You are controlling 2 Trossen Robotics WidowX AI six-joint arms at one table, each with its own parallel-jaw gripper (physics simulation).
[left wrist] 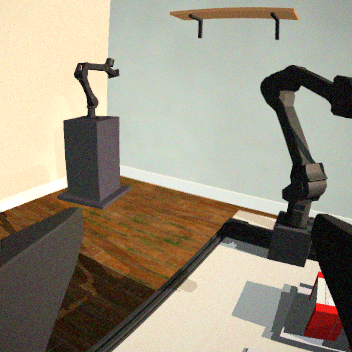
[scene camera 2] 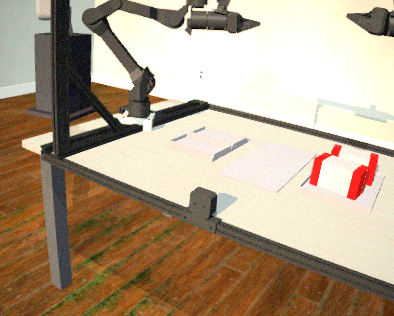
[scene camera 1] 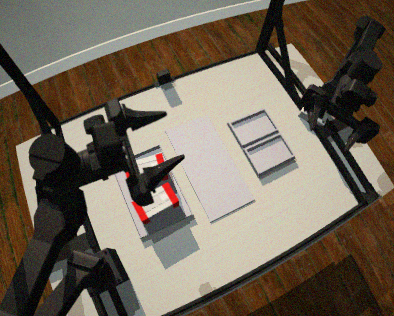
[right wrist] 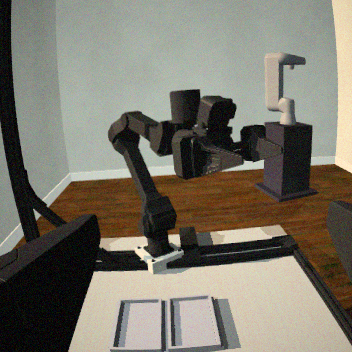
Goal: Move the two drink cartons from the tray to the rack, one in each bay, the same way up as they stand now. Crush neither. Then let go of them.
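Frame: origin at the left arm's base, x ahead, y left, z up, level; centimetres.
Seen in the pictures: left gripper, fingertip midpoint: (left wrist: 202,224) (scene camera 2: 258,23) (scene camera 1: 329,140) (right wrist: 263,154); right gripper, fingertip midpoint: (scene camera 2: 351,16) (scene camera 1: 175,133) (right wrist: 216,221); left arm's base at its link origin: (scene camera 2: 138,115) (right wrist: 158,248); right arm's base at its link origin: (left wrist: 295,221) (scene camera 1: 98,272).
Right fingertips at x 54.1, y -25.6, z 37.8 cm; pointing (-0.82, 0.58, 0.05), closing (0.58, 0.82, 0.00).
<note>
Pixels of each thing's top centre, then the offset from my right fingertips to it. "spot": a spot on its surface instead. Level surfaces: height alone.
- tray at its top centre: (left wrist: 348,320) (scene camera 2: 345,179) (scene camera 1: 149,188) dx +3.9, dy -8.2, dz -39.8 cm
- two-bay rack at its top centre: (right wrist: 163,320) (scene camera 2: 208,138) (scene camera 1: 262,138) dx -31.1, dy +13.1, dz -39.4 cm
- flat pale board at its surface level: dz -41.0 cm
- small black block at a spot on its surface: (scene camera 2: 202,201) (scene camera 1: 161,73) spot: dx -33.0, dy -30.5, dz -37.4 cm
Two white cartons with red ends stand side by side in the tray (scene camera 1: 167,220) (scene camera 2: 327,194). One carton (scene camera 1: 148,161) (scene camera 2: 335,175) is higher in scene camera 1; the other carton (scene camera 1: 161,202) (scene camera 2: 352,151) (left wrist: 325,322) is lower there and partly hidden by a right finger. The two-bay rack (scene camera 1: 255,127) (scene camera 2: 202,145) (right wrist: 141,325) is empty. My right gripper (scene camera 1: 174,135) (scene camera 2: 349,17) (right wrist: 216,221) is open and empty, high above the table near the tray. My left gripper (scene camera 1: 330,138) (scene camera 2: 259,23) (left wrist: 202,224) (right wrist: 263,154) is open and empty, high up beyond the rack.
A flat pale board (scene camera 1: 210,165) (scene camera 2: 270,165) lies between tray and rack. A dark frame rail runs round the table, with uprights at its ends and a small black block (scene camera 1: 164,76) (scene camera 2: 202,201) on one long edge.
</note>
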